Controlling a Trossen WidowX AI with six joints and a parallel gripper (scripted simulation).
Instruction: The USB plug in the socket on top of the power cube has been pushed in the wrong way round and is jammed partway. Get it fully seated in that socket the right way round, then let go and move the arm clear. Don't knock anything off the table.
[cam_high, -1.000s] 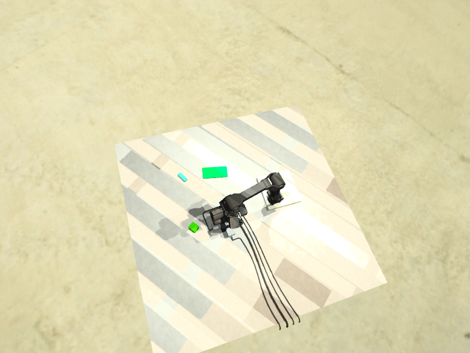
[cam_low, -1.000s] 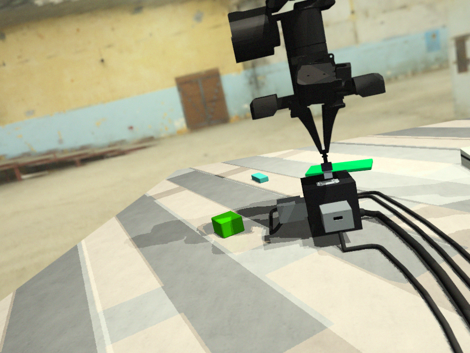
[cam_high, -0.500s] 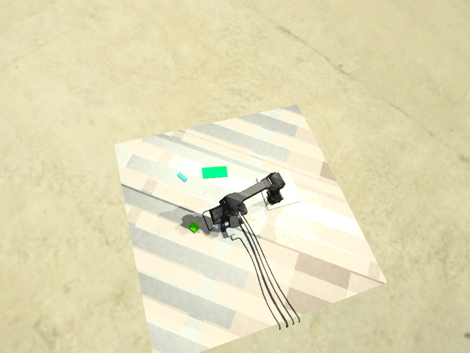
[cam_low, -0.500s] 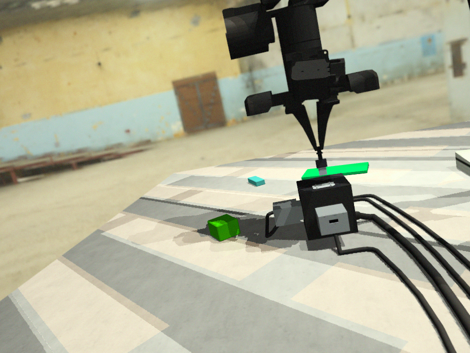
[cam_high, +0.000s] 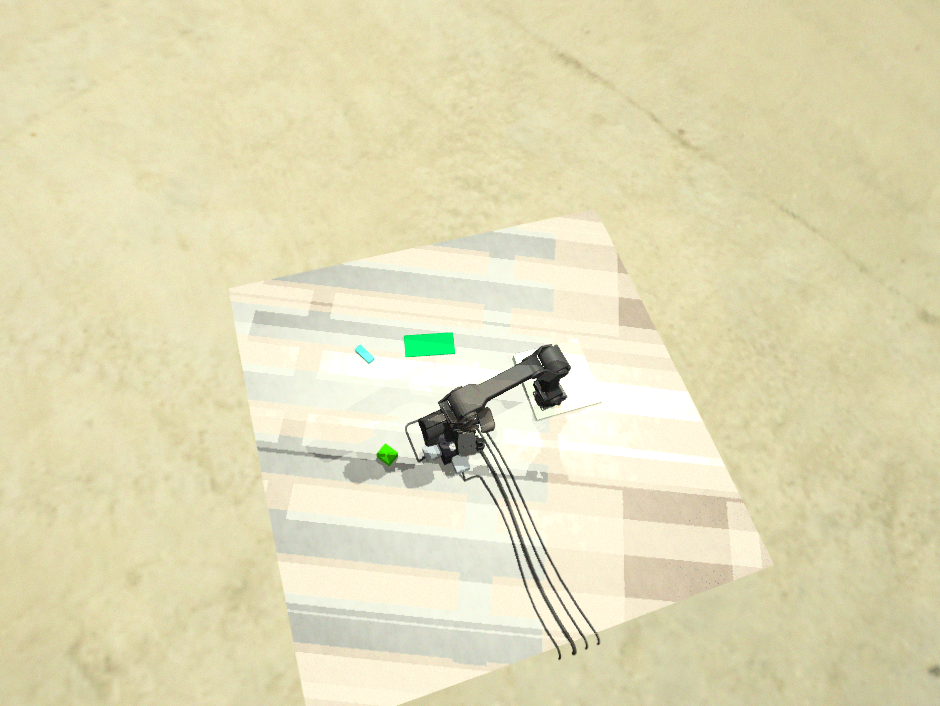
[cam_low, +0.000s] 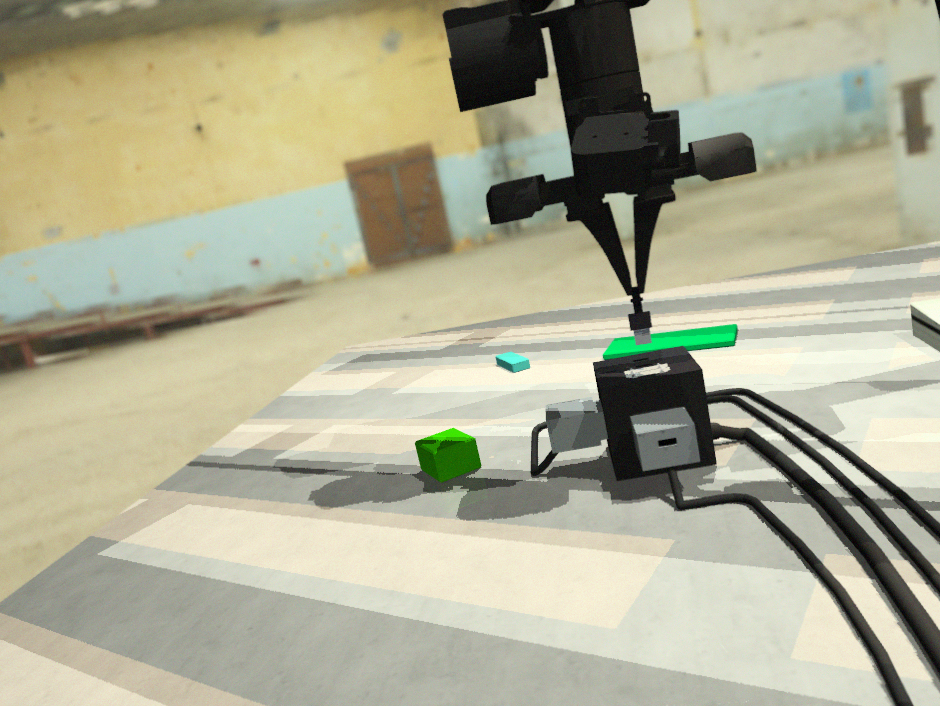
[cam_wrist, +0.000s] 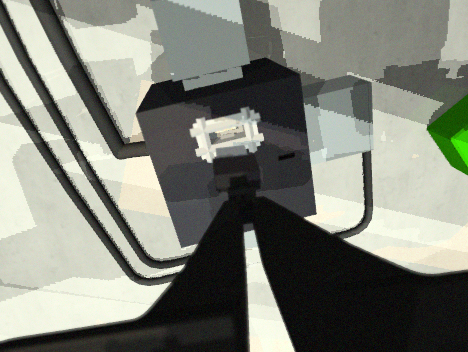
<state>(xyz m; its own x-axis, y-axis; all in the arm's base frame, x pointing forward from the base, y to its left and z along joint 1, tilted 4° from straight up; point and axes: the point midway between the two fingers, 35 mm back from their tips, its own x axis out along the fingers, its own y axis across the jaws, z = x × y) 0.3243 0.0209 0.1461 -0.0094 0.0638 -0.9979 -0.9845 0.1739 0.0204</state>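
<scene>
Now: the USB plug 2 cm below my gripper tip. Also, from my gripper tip: green block: 18 cm ahead, 12 cm below, 7 cm to the right; flat green slab: 35 cm to the right, 13 cm below, 8 cm behind.
</scene>
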